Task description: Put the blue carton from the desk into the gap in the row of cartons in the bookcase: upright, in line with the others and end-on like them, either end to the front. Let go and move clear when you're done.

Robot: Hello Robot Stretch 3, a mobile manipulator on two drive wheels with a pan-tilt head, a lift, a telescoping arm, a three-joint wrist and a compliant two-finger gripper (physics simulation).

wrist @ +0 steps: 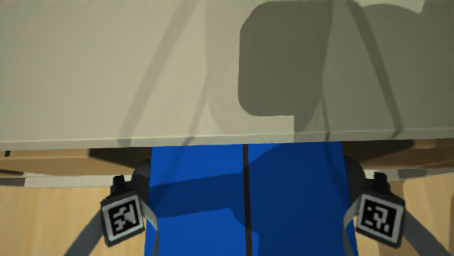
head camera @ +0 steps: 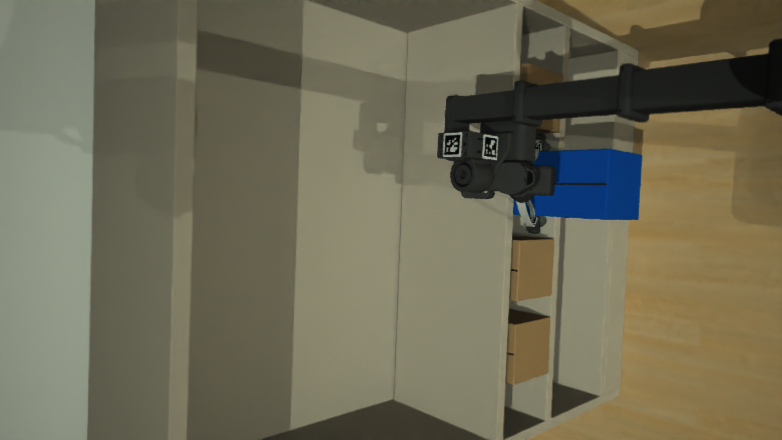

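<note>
The blue carton (head camera: 582,166) (wrist: 200,230) is level, end-on. Its rear part is under the board above the carton row, between brown cartons on both sides; its front part sticks out of the bookcase (head camera: 453,246) (wrist: 75,75). My gripper (head camera: 535,184) (wrist: 245,177) is shut on the blue carton, one fingertip on each long side, just in front of the board edge. In the head view the wrist covers part of the carton. Its rear end and underside are hidden.
Two brown cartons (head camera: 533,269) (head camera: 528,350) stand on one side of the blue carton. Another brown carton (head camera: 541,72) is partly behind the arm (head camera: 579,98) on the other side. The board edge (wrist: 100,142) crosses above the blue carton close to the fingers. Wooden floor (head camera: 699,306) lies in front.
</note>
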